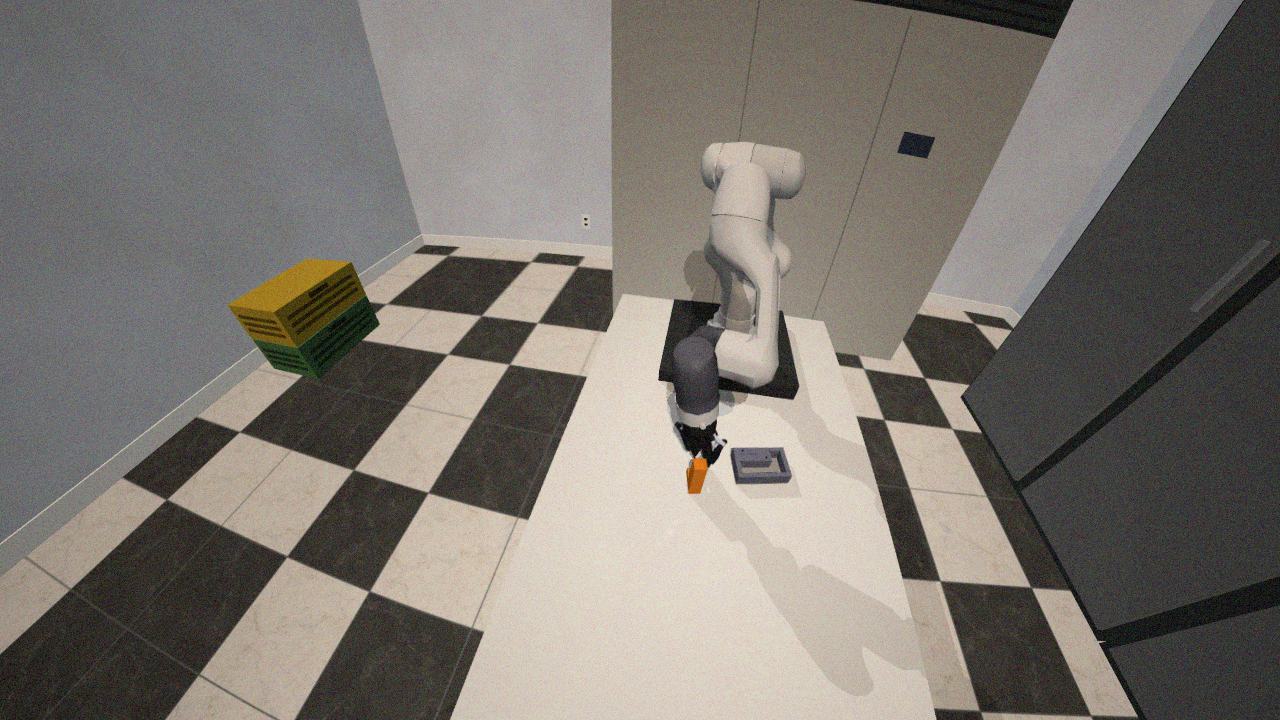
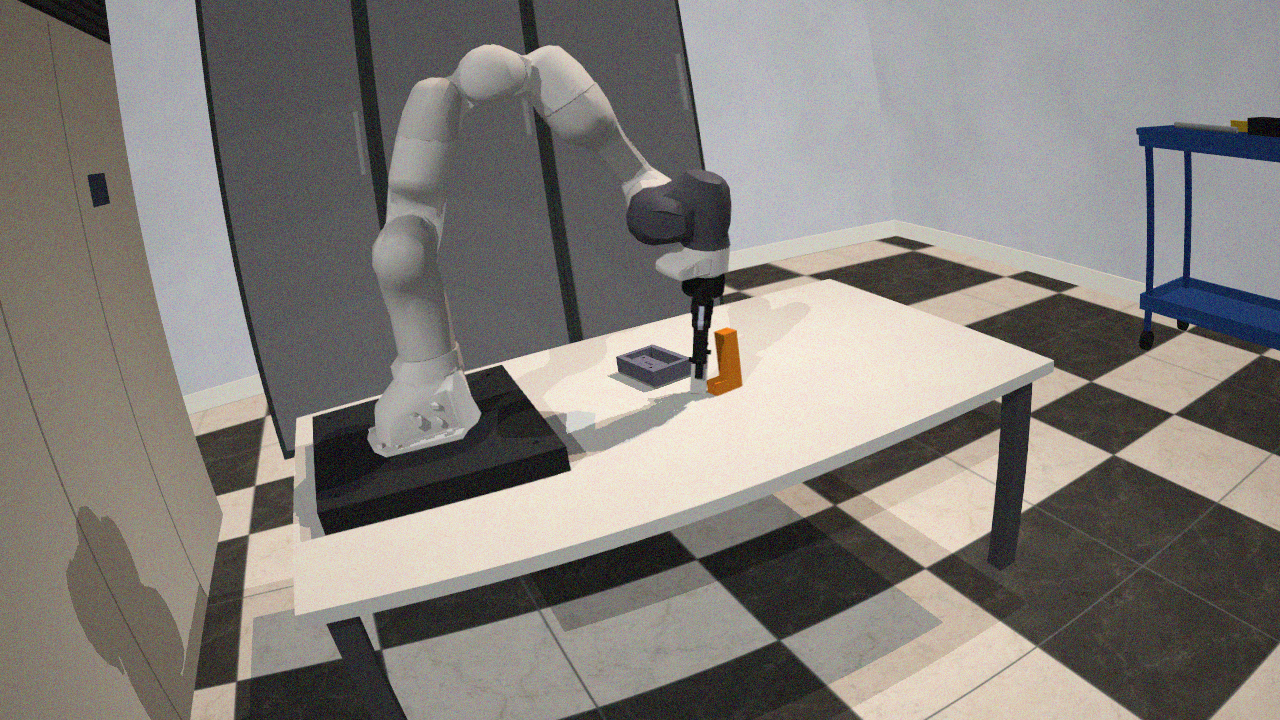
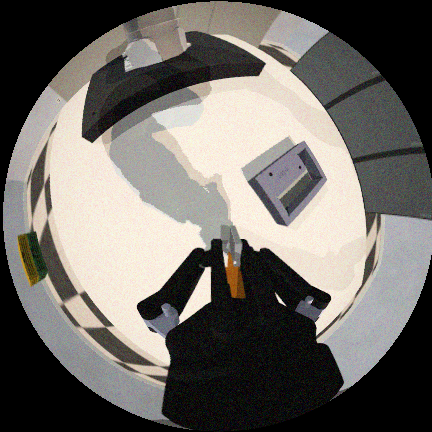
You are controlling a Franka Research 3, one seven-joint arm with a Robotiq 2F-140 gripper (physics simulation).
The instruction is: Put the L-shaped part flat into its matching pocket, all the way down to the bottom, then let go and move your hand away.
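The orange L-shaped part (image 1: 697, 477) (image 2: 729, 360) (image 3: 235, 281) stands upright on the table, its long leg up and its short foot towards the robot's base. My gripper (image 1: 697, 455) (image 2: 700, 383) (image 3: 226, 233) points down, its fingertips low at the table, and is shut on the end of the short foot; the gap between the fingertips is narrow and the foot's end is partly hidden by them. The grey-purple tray with the pocket (image 1: 761, 479) (image 2: 651, 369) (image 3: 280, 172) lies on the table beside the gripper, apart from the part, its pocket facing up.
The robot's black base plate (image 1: 787, 390) (image 2: 447, 500) (image 3: 225, 69) is at one end of the white table (image 1: 680, 617) (image 2: 850, 385). Yellow and green crates (image 1: 304, 313) (image 3: 32, 258) stand on the floor. A blue cart (image 2: 1199, 305) stands beyond the table.
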